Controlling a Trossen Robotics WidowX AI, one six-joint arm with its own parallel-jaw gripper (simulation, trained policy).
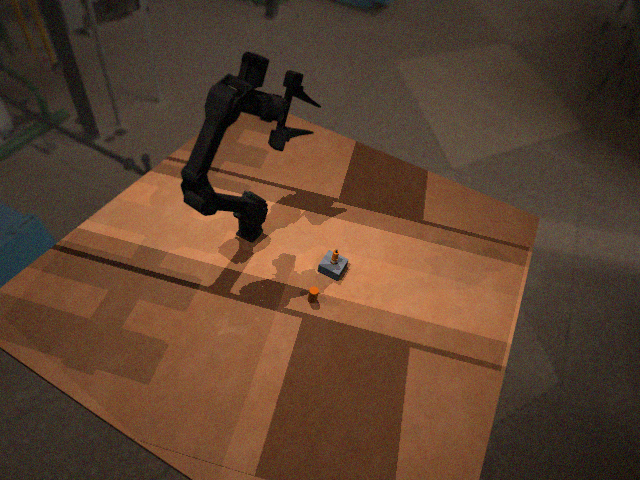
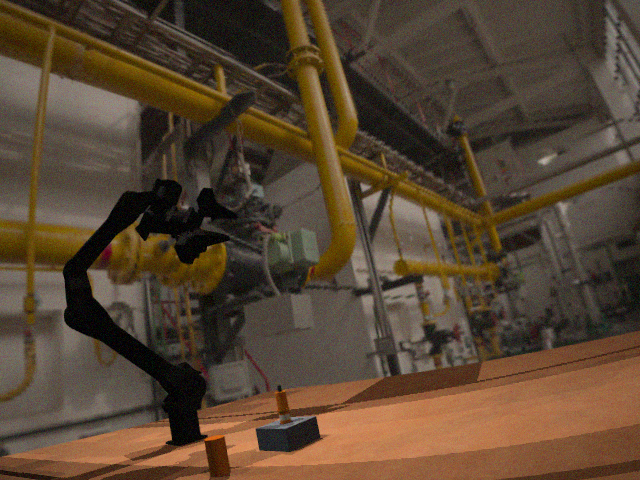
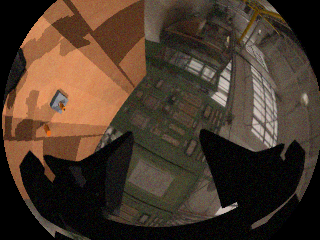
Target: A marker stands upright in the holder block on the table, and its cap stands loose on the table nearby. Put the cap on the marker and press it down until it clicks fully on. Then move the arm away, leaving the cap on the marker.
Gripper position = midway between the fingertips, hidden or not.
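I can see my gripper (image 2: 233,227), and you'd find the gripper (image 1: 316,119) in another place too. It's the same gripper (image 3: 167,134) there as well.
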